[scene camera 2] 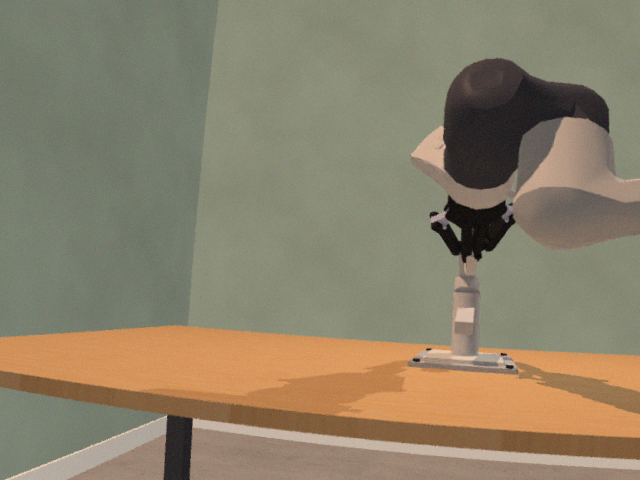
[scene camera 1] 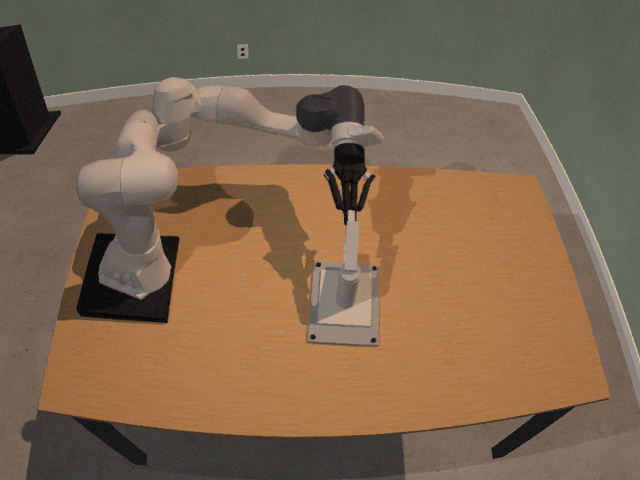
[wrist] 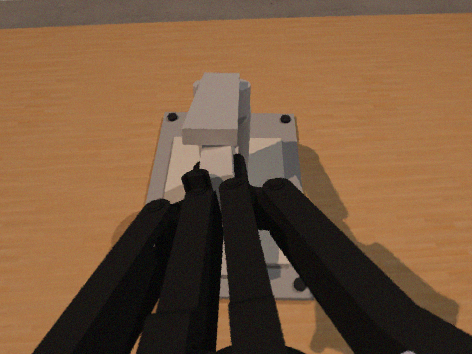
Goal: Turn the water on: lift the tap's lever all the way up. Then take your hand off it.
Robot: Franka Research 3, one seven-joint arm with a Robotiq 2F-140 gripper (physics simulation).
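The tap is a pale grey upright post (scene camera 1: 347,291) (scene camera 2: 465,338) on a flat base plate (scene camera 1: 343,334) (scene camera 2: 462,366) (wrist: 290,131). Its lever (scene camera 1: 351,245) (scene camera 2: 469,266) (wrist: 214,107) slopes up from the post's top, away from scene camera 1. I cannot tell whether it is at its upper stop. My black gripper (scene camera 1: 351,213) (scene camera 2: 471,257) (wrist: 221,142) is shut, with nothing held. It points down, its fingertips right at the lever's narrow outer end. They partly hide that end in the wrist view, and I cannot tell whether they touch it.
The tap's short blocky spout (scene camera 2: 464,319) sticks out of the post below the lever. The base plate stands on a wooden table (scene camera 1: 465,310) (scene camera 2: 155,361) (wrist: 75,100). The arm's black mount (scene camera 1: 87,304) is at the table's left in scene camera 1.
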